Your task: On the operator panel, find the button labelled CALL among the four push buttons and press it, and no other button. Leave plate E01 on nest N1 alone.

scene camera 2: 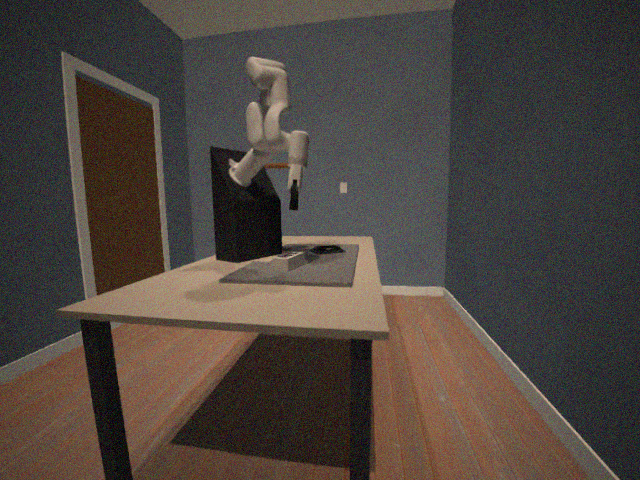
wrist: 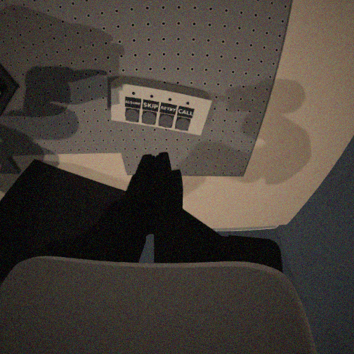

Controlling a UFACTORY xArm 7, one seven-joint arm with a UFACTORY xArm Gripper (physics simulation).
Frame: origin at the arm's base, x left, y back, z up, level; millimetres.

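Seen in the pictures: gripper, fingertip midpoint: point(scene camera 2: 293, 210); arm's base at its link origin: point(scene camera 2: 240, 176).
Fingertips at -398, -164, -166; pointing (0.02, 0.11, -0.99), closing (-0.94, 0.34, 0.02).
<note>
Offsets run from my fingertips to a thing's top centre, as dx, dy, dz. "*": to the spot under its first point. Level surfaces: height alone.
The operator panel {+31, +13, -183} point(scene camera 2: 290, 261) point(wrist: 117, 111) is a pale box on the grey perforated mat. In the wrist view its four round grey buttons stand in a row, labelled from left to right with a blurred label, SKIP, RETRY and CALL. The CALL button point(wrist: 183, 124) is at the right end of the row. My gripper point(scene camera 2: 293, 208) point(wrist: 160, 170) is shut and empty, high above the mat. In the wrist view its tips show below the panel. A dark plate or nest {* +292, -271, -220} point(scene camera 2: 328, 249) point(wrist: 7, 86) lies beyond the panel; its label cannot be read.
The grey mat {dz -239} point(scene camera 2: 330, 276) point(wrist: 210, 30) lies on the wooden table {dz -252} point(scene camera 2: 310, 312) point(wrist: 295, 65). A tall black board point(scene camera 2: 242, 227) stands at the mount of the arm. Shadows of the arm fall on the mat and table around the panel.
</note>
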